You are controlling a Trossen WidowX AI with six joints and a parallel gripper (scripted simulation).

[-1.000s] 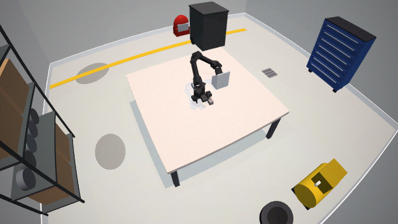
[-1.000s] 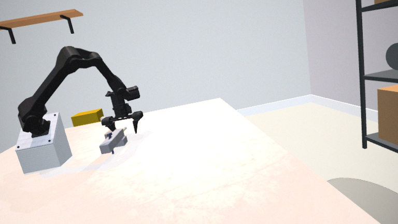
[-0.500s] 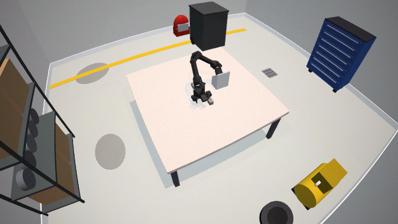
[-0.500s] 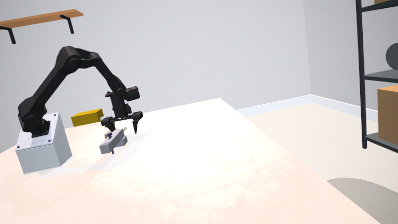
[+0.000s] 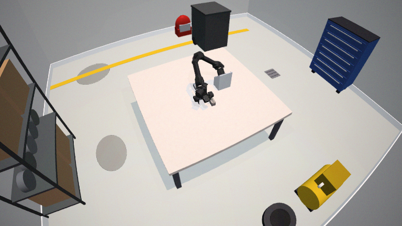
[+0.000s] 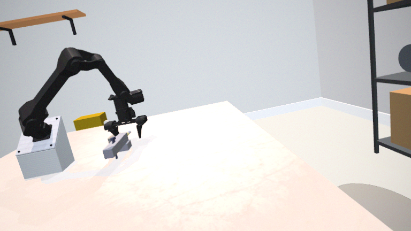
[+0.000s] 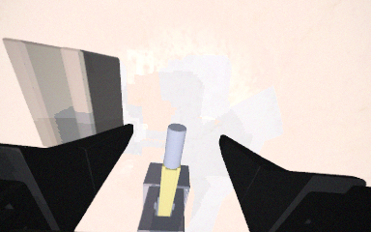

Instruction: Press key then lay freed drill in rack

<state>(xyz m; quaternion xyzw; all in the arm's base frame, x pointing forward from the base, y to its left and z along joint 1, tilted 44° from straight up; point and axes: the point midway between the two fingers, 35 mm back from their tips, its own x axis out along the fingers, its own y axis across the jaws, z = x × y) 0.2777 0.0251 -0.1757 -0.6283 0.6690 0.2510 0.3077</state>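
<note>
My gripper tip is now 10 mm past the drill, 40 mm to the left of it and 40 mm below it. From my gripper tip the other things lie so: beige rack (80 mm behind, 30 mm to the left, 10 mm above); dark blue key (20 mm behind, 160 mm to the right, 40 mm above); grey block (20 mm behind, 140 mm to the right, 30 mm above).
</note>
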